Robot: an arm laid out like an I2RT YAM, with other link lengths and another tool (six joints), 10 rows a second.
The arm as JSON. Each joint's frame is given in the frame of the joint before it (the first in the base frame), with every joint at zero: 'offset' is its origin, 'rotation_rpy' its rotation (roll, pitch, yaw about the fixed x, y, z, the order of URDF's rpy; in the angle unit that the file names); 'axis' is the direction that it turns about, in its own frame. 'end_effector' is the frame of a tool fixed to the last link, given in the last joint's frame.
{
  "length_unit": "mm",
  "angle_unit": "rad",
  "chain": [
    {
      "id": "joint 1",
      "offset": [
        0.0,
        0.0,
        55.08
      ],
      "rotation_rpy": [
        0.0,
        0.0,
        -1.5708
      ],
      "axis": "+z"
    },
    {
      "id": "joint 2",
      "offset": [
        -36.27,
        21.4,
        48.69
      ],
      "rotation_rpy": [
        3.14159,
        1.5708,
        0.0
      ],
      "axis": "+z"
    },
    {
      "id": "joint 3",
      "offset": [
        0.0,
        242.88,
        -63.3
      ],
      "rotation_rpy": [
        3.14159,
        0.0,
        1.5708
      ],
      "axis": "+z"
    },
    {
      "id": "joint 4",
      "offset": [
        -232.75,
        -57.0,
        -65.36
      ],
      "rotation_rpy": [
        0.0,
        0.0,
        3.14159
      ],
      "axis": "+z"
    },
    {
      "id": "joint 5",
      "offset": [
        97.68,
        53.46,
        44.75
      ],
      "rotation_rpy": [
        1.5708,
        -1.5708,
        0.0
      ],
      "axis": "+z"
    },
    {
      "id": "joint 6",
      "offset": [
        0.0,
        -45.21,
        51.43
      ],
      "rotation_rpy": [
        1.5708,
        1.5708,
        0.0
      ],
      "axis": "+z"
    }
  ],
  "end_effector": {
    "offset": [
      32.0,
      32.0,
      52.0
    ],
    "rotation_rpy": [
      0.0,
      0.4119,
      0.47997
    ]
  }
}
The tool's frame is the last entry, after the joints.
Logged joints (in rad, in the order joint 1, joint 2, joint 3, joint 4, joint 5, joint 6), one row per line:
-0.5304, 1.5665, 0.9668, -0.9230, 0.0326, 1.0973
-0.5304, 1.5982, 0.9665, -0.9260, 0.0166, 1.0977
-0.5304, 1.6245, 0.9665, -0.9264, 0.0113, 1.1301
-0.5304, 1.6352, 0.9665, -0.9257, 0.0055, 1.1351
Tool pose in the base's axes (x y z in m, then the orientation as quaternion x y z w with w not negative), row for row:
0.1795, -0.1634, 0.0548, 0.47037, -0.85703, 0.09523, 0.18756
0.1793, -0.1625, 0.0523, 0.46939, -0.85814, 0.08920, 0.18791
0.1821, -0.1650, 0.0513, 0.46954, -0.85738, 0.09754, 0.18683
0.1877, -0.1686, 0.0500, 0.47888, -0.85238, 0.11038, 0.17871
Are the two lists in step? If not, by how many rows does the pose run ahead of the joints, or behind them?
The pose runs 2 rows ahead of the joints: the pose in row i belongs to the joints in row i + 2.
